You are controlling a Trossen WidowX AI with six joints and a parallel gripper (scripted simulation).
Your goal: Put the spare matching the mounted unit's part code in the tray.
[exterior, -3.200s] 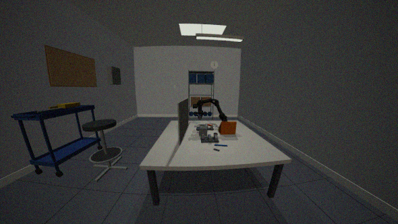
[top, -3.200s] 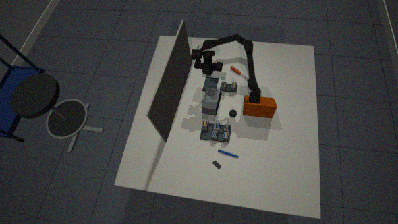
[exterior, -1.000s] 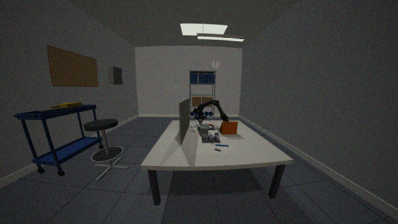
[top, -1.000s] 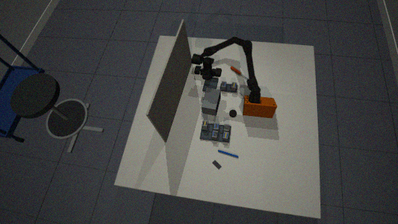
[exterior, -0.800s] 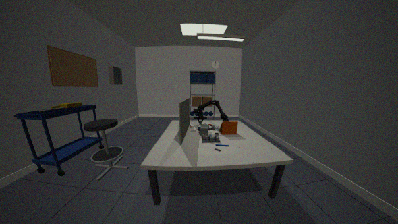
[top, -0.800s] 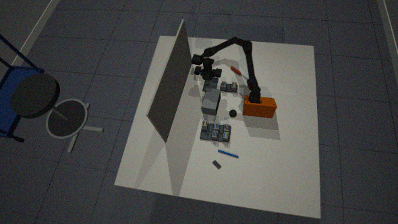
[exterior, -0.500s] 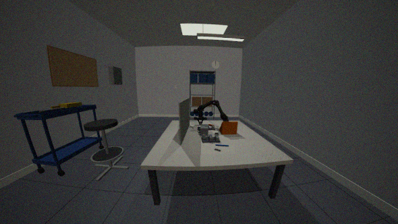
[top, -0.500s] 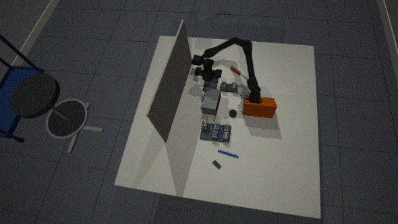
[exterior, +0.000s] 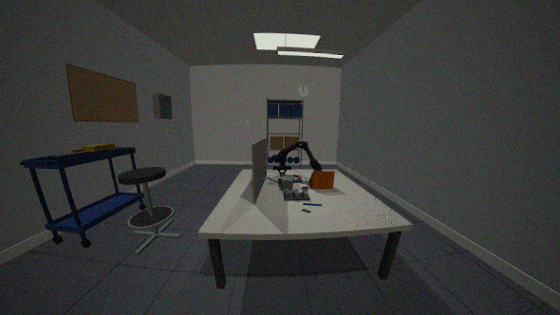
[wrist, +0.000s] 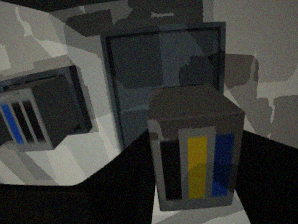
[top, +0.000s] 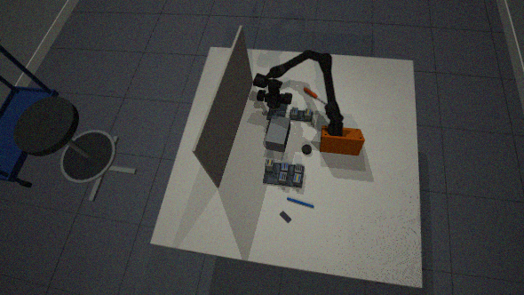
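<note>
Right now the dark flat tray is 1 cm behind my gripper tip and 6 cm below it. Also, from my gripper tip: tall dark panel (22 cm ahead, 13 cm to the left, 16 cm above); then mounted unit (2 cm behind, 18 cm to the left, 1 cm below); then grey spare block (2 cm above).
</note>
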